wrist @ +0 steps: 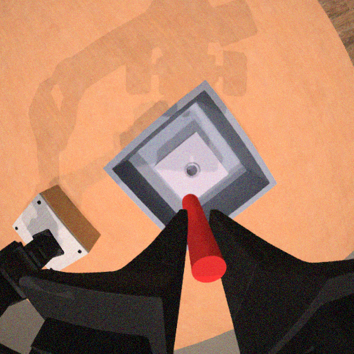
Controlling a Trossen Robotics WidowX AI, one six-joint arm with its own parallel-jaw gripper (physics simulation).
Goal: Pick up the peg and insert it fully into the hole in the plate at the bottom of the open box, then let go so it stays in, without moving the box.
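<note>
A red cylindrical peg [199,235] is held between the black fingers of my gripper [197,215], which is shut on it. The peg's far end points toward the open box, and its near end faces the camera. The grey open box [239,117] stands on the table, turned like a diamond, with its rim toward me. A pale square plate [175,165] lies at the bottom of the box, with a small round hole [192,170] near its middle. The peg's far end shows just below the hole in the view, over the plate's near corner. The fingers hide the box's near corner.
A brown block with a white top [75,220] and small dark holes stands left of the box, partly covered by a black part. The round orange table [300,65] lies beneath, with shadows of the arm across it. Wooden floor shows at the top right corner.
</note>
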